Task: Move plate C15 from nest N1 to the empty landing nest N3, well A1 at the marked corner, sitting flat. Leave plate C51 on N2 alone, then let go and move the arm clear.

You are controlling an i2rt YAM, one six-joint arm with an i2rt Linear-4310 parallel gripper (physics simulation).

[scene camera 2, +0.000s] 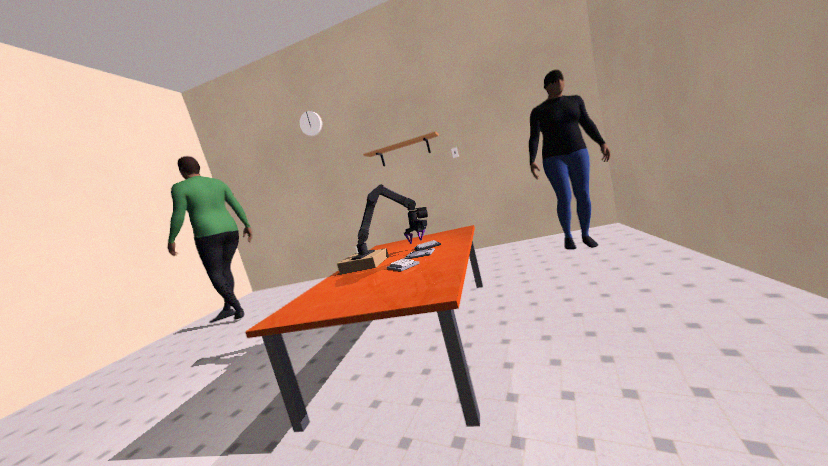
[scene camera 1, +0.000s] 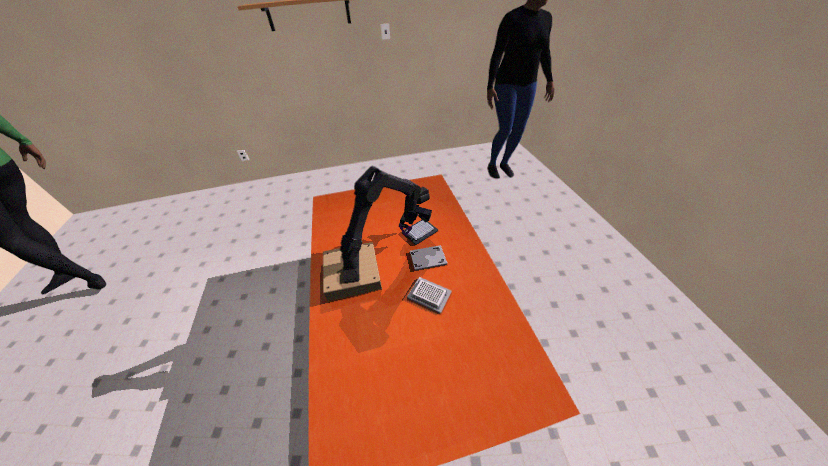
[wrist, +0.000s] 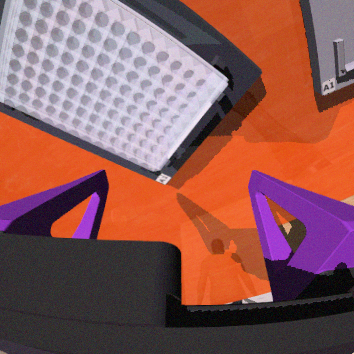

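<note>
A white well plate (scene camera 1: 421, 230) (wrist: 100, 75) sits in a dark nest (wrist: 242, 75) at the far end of the row. This nest's A1 tag (wrist: 163, 178) is at its corner nearest my fingers in the wrist view. The grey landing nest (scene camera 1: 427, 258) (scene camera 2: 420, 253) (wrist: 327, 30) in the middle is empty, with corner clips and its own A1 tag. Another white plate (scene camera 1: 429, 291) (scene camera 2: 402, 263) sits on the nearest grey nest (scene camera 1: 440, 307). Plate names are not readable. My gripper (scene camera 2: 415, 239) (wrist: 178, 177) is open and empty, above and beside the far plate, its purple fingers apart from it.
The arm's wooden base block (scene camera 1: 367, 269) (scene camera 2: 359, 263) stands left of the nests on the orange table (scene camera 1: 417, 393) (scene camera 2: 370, 295). A person in black (scene camera 1: 521, 52) (scene camera 2: 562, 130) stands beyond the table, and a person in green (scene camera 2: 205, 205) stands to the left.
</note>
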